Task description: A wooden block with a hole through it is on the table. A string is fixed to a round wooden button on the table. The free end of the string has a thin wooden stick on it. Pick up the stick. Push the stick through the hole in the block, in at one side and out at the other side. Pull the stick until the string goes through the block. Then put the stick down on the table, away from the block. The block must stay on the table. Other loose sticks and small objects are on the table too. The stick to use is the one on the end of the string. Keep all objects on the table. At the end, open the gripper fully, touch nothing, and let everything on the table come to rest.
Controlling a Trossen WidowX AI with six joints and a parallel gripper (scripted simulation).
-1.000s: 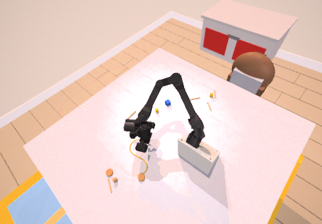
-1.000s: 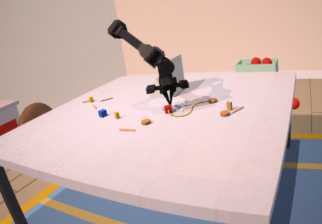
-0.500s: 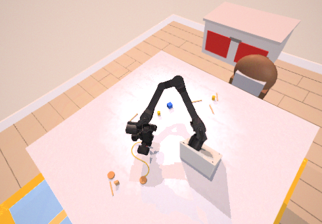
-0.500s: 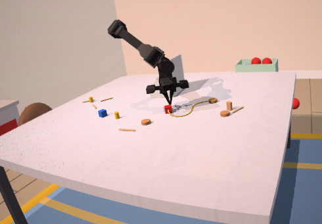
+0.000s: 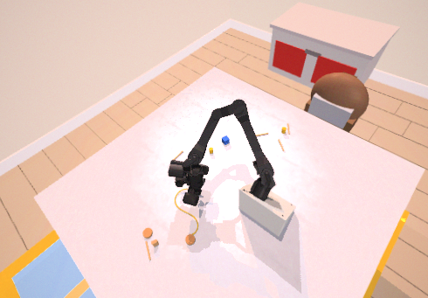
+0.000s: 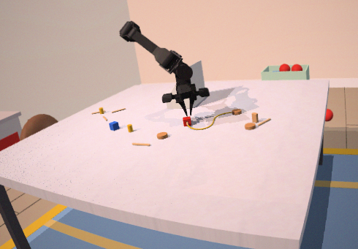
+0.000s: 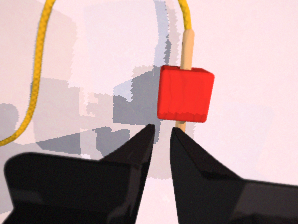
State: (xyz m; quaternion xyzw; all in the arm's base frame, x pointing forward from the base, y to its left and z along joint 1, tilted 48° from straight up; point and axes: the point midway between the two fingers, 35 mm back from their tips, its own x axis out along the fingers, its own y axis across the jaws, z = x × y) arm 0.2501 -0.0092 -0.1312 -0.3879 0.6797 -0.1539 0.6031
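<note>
Now: the red block 3 cm ahead of my gripper tip and 1 cm below it. From my gripper tip the other things lie so: thin wooden stick 4 cm ahead, 2 cm below; then yellow peg 9 cm ahead, 23 cm to the right, 1 cm below; then small wooden block 1 cm ahead, 27 cm to the left, 1 cm below.
</note>
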